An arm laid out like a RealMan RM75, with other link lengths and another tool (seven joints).
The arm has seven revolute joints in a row. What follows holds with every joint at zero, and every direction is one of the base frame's. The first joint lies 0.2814 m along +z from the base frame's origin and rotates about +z. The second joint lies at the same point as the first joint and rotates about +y. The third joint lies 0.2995 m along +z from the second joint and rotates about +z. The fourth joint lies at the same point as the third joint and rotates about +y. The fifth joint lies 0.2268 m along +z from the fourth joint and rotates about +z. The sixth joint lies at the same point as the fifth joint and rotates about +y. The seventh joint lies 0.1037 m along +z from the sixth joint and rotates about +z. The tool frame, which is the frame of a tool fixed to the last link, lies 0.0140 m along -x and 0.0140 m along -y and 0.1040 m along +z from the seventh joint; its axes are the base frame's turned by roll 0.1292, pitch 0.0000 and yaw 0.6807 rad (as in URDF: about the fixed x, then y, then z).
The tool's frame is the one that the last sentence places.
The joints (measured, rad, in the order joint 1, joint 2, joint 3, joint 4, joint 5, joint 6, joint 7), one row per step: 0.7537 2.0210 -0.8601 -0.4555 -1.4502 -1.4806 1.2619; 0.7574 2.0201 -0.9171 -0.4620 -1.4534 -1.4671 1.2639; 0.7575 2.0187 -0.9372 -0.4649 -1.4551 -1.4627 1.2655; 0.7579 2.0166 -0.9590 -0.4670 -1.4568 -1.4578 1.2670; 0.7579 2.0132 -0.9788 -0.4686 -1.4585 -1.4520 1.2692; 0.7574 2.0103 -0.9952 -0.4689 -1.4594 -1.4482 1.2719; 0.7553 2.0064 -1.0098 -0.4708 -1.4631 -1.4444 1.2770; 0.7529 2.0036 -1.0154 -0.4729 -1.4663 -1.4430 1.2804; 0.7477 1.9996 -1.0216 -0.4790 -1.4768 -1.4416 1.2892; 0.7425 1.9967 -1.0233 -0.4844 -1.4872 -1.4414 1.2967; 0.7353 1.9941 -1.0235 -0.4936 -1.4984 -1.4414 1.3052; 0.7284 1.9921 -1.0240 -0.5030 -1.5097 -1.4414 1.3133; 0.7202 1.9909 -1.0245 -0.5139 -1.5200 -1.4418 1.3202; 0.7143 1.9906 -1.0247 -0.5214 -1.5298 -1.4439 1.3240
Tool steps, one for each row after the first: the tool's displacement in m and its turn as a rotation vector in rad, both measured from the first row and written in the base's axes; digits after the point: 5 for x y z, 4 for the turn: -0.00284 -0.00343 -0.01167 -0.0283 -0.0445 0.0217; -0.00300 -0.00476 -0.01529 -0.0381 -0.0611 0.0285; -0.00294 -0.00614 -0.01911 -0.0486 -0.0794 0.0354; -0.00208 -0.00697 -0.02203 -0.0573 -0.0975 0.0395; -0.00102 -0.00794 -0.02448 -0.0659 -0.1112 0.0418; 0.00113 -0.00881 -0.02629 -0.0745 -0.1264 0.0416; 0.00294 -0.00915 -0.02647 -0.0779 -0.1346 0.0402; 0.00647 -0.00998 -0.02674 -0.0848 -0.1494 0.0364; 0.00981 -0.01071 -0.02659 -0.0899 -0.1603 0.0319; 0.01340 -0.01143 -0.02573 -0.0928 -0.1711 0.0270; 0.01672 -0.01228 -0.02515 -0.0959 -0.1820 0.0228; 0.02000 -0.01341 -0.02450 -0.0977 -0.1919 0.0193; 0.02241 -0.01486 -0.02464 -0.1007 -0.2004 0.0188
